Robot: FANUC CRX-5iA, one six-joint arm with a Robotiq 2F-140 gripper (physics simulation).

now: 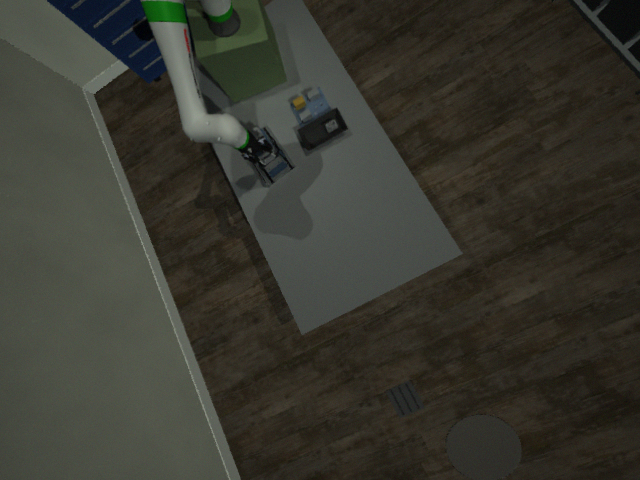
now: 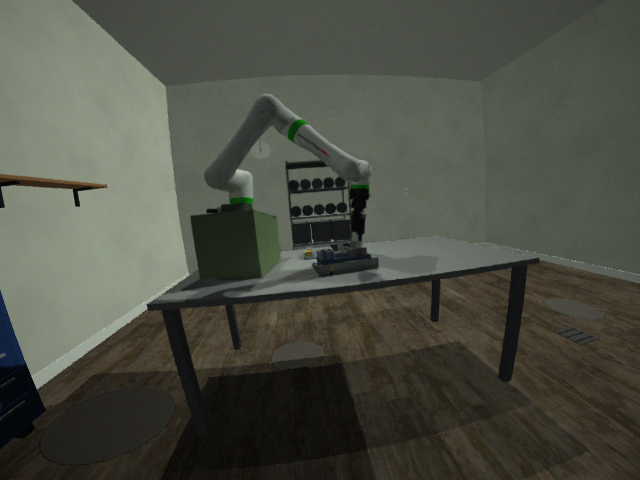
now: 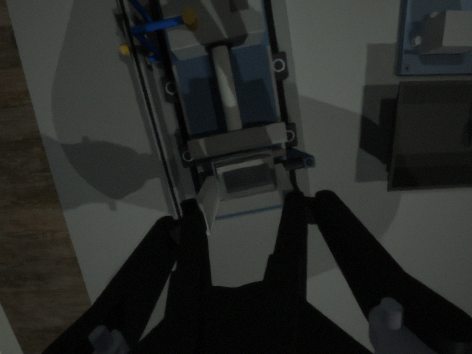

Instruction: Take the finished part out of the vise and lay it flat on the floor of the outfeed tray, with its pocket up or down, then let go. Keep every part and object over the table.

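Places are measured from the arm's base along level axes (x ahead, y left, z up), in millimetres.
Pixels of known places: gripper, fingertip midpoint: [image 1: 269, 158] [image 2: 356, 245] [image 3: 246, 182]; arm's base, origin of the base link: [image 1: 225, 23] [image 2: 241, 215].
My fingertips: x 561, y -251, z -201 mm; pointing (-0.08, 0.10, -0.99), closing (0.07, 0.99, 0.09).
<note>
For each thing: its top centre in the pictures, then the offset to it from my fingertips. "*": a spot on its surface instead. Level surfaces: height alone.
- finished part, middle of its top: [image 3: 245, 179] [image 1: 266, 155] dz +24, dx -9, dy +1 mm
- vise, middle of its top: [image 3: 225, 107] [image 2: 343, 248] [image 1: 261, 148] dz -4, dx -76, dy +0 mm
- dark open tray, surface spot: [image 3: 425, 172] * dz -81, dx +78, dy +253 mm
- light blue plate, its level: dz -95 mm
- grey table, its level: dz -103 mm
The finished part [image 3: 249, 178], a light grey block with a dark rectangular pocket facing up, sits at the near end of the vise [image 1: 276, 169] [image 2: 345, 265] [image 3: 227, 90], beside a grey jaw plate. My gripper [image 1: 268, 156] [image 2: 356, 244] [image 3: 246, 182] points down over it. Its pads stand against the part's left and right sides, and it looks shut on the part. The part's lower body is hidden in the vise. A dark open tray [image 1: 311, 136] [image 3: 425, 172], seemingly the outfeed tray, stands apart from the vise; a small light block with a dark centre lies in it.
A light blue plate [image 1: 318, 107] [image 3: 407, 66] with grey blocks and a yellow block lies beside the dark tray. Blue handles with yellow ends [image 3: 160, 25] stand at the vise's left side. The green robot base [image 1: 242, 72] [image 2: 232, 245] stands on the grey table [image 1: 361, 206] [image 2: 439, 250].
</note>
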